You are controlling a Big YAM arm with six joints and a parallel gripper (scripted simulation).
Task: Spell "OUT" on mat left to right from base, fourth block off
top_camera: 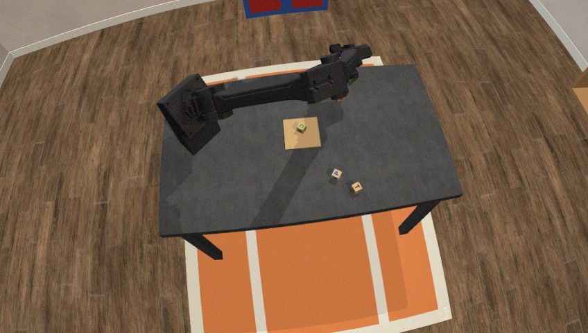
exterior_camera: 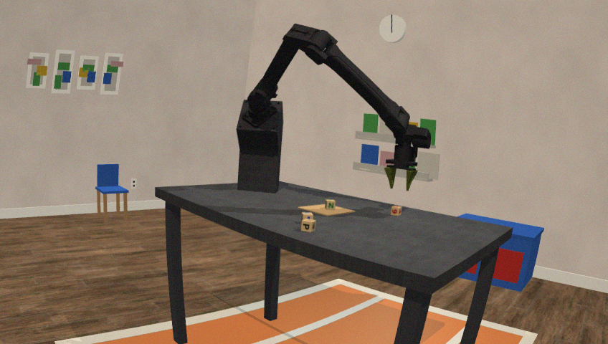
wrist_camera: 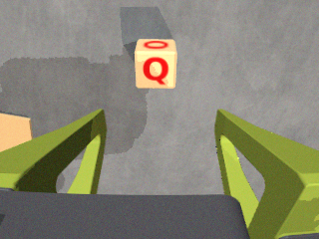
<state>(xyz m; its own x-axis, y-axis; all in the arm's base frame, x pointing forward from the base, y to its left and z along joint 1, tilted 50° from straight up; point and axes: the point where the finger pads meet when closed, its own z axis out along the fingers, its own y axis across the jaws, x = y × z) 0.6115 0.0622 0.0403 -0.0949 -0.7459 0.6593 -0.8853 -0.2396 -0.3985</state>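
The O block is 80 mm below my hand. Round my hand: green-lettered block 220 mm behind, 80 mm to the right, 80 mm below; P block 180 mm behind, 320 mm to the right, 80 mm below; tan mat 230 mm behind, 90 mm to the right, 100 mm below.
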